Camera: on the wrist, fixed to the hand. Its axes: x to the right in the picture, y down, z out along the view.
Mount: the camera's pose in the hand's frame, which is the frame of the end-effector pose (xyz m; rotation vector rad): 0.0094 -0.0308 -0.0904 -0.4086 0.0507 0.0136
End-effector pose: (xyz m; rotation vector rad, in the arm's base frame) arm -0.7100 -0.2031 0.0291 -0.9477 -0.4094 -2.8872
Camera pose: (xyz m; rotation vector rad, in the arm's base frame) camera -0.7739 -0.1982 -0.0423 0.8931 -0.1969 2.9719
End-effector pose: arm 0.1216 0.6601 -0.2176 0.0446 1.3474 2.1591
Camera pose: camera 0.0987 0.6012 -0.2898 -0.1619 0.9099 2.4187
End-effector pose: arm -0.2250 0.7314 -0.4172 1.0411 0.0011 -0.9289
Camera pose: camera -0.2022 0.7863 -0.4925 0.6835 0.2176 -0.8452
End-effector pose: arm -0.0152 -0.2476 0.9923 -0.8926 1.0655 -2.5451
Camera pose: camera -0.0783 -0.1792 0.9689 -0.9095 1.6384 -2.3888
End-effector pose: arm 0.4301 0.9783 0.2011 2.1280 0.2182 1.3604
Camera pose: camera 0.3612 1.0430 0.2179 1.7592 -0.0529 1.3360
